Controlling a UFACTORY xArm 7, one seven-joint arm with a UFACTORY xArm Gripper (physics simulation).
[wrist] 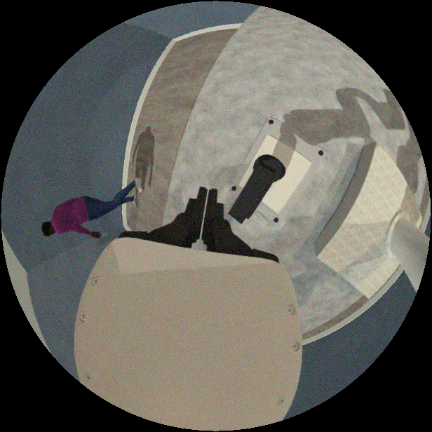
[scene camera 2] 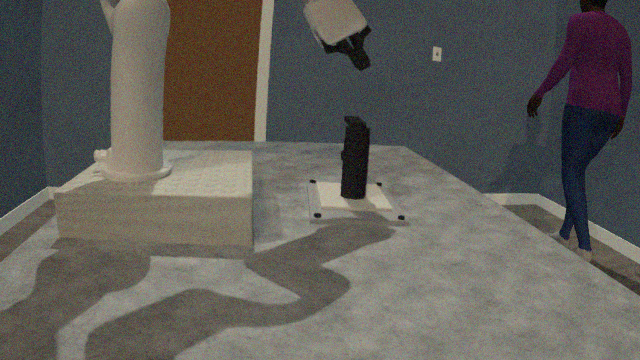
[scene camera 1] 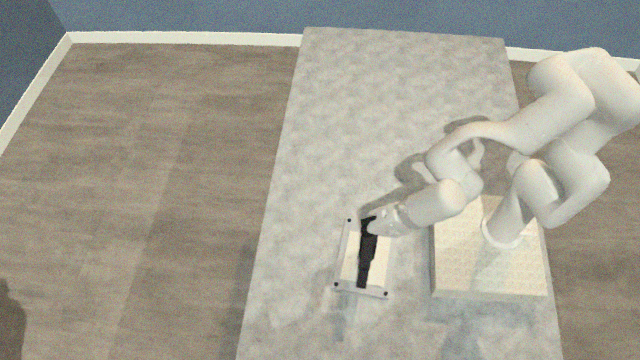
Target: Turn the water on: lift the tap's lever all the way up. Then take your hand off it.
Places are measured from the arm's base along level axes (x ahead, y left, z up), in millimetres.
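Pixels of known places: gripper, fingertip midpoint: (scene camera 2: 365, 68) (scene camera 1: 363, 231); arm's base, link origin: (scene camera 2: 137, 172) (scene camera 1: 501, 230).
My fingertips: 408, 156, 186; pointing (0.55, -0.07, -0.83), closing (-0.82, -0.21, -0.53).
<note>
Ahead of a thing's pixels: the offset from my fingertips to its top centre, as dx, dy, dz. "*": to the spot under its first point.
The black tap @(* -15, +2, -105) (scene camera 1: 367, 250) (scene camera 2: 355, 160) (wrist: 252, 194) stands upright on its plate. Its lever @(-14, +4, -105) (scene camera 2: 355, 120) shows in scene camera 2 as a short dark piece on top, slightly tilted; its exact angle is hard to judge. In scene camera 1 the tap's top and the fingers overlap, black on black. My gripper (scene camera 2: 362, 65) (wrist: 206, 200) is shut and empty. In scene camera 2 it hangs above the tap, pointing down, with a visible gap to the lever. In the wrist view the tap is to the right of the fingertips, apart from them.
The tap's plate (scene camera 1: 360, 291) (scene camera 2: 360, 220) (wrist: 270, 128) has dark screws at its corners. The arm's thick base block (scene camera 1: 490, 280) (scene camera 2: 155, 217) stands beside it. A person in a purple top (scene camera 2: 595, 65) (wrist: 70, 215) stands beyond the table's edge.
</note>
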